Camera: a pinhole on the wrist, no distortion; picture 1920 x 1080 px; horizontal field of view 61.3 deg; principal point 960.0 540.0 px. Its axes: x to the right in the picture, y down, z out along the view. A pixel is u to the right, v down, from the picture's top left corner.
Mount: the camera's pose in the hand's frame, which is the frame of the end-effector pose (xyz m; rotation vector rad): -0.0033 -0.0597 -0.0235 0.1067 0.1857 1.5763
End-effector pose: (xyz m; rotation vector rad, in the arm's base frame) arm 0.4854 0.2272 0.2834 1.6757 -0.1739 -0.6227
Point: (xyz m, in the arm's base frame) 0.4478 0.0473 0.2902
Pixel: 1623 435
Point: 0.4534 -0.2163 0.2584
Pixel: 1309 181
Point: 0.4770 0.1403 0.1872
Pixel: outside the picture
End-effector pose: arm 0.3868 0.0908 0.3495 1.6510 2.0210 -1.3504
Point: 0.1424 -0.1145 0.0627
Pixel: 897 333
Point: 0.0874 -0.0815 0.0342
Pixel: 777 145
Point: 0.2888 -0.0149 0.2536
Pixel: 1121 594
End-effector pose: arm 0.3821 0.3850 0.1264 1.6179 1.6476 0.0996
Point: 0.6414 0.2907 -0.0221
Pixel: 1713 680
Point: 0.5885 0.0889 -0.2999
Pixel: 676 911
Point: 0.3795 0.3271 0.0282
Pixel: 758 856
